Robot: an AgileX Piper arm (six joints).
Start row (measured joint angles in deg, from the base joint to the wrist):
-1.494 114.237 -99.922 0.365 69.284 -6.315
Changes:
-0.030 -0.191 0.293 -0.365 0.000 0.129
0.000 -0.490 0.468 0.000 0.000 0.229
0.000 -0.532 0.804 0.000 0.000 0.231
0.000 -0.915 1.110 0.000 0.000 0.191
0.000 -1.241 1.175 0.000 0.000 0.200
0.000 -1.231 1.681 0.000 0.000 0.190
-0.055 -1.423 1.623 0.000 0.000 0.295
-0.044 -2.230 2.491 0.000 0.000 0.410
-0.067 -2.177 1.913 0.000 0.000 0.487
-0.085 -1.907 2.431 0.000 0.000 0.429
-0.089 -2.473 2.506 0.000 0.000 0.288
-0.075 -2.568 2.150 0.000 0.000 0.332
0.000 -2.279 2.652 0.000 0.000 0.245
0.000 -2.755 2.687 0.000 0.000 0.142
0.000 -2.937 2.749 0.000 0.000 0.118
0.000 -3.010 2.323 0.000 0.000 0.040
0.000 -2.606 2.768 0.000 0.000 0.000
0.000 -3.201 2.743 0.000 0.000 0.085
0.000 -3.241 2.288 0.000 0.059 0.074
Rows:
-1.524 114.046 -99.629 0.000 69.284 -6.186
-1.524 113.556 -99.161 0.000 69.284 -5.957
-1.524 113.024 -98.357 0.000 69.284 -5.726
-1.524 112.109 -97.247 0.000 69.284 -5.535
-1.524 110.868 -96.072 0.000 69.284 -5.335
-1.524 109.637 -94.391 0.000 69.284 -5.145
-1.579 108.214 -92.768 0.000 69.284 -4.850
-1.623 105.984 -90.277 0.000 69.284 -4.440
-1.690 103.807 -88.364 0.000 69.284 -3.953
-1.775 101.900 -85.933 0.000 69.284 -3.524
-1.864 99.427 -83.427 0.000 69.284 -3.236
-1.939 96.859 -81.277 0.000 69.284 -2.904
-1.939 94.580 -78.625 0.000 69.284 -2.659
-1.939 91.825 -75.938 0.000 69.284 -2.517
-1.939 88.888 -73.189 0.000 69.284 -2.399
-1.939 85.878 -70.866 0.000 69.284 -2.359
-1.939 83.272 -68.098 0.000 69.284 -2.359
-1.939 80.071 -65.355 0.000 69.284 -2.274
-1.939 76.830 -63.067 0.000 69.343 -2.200

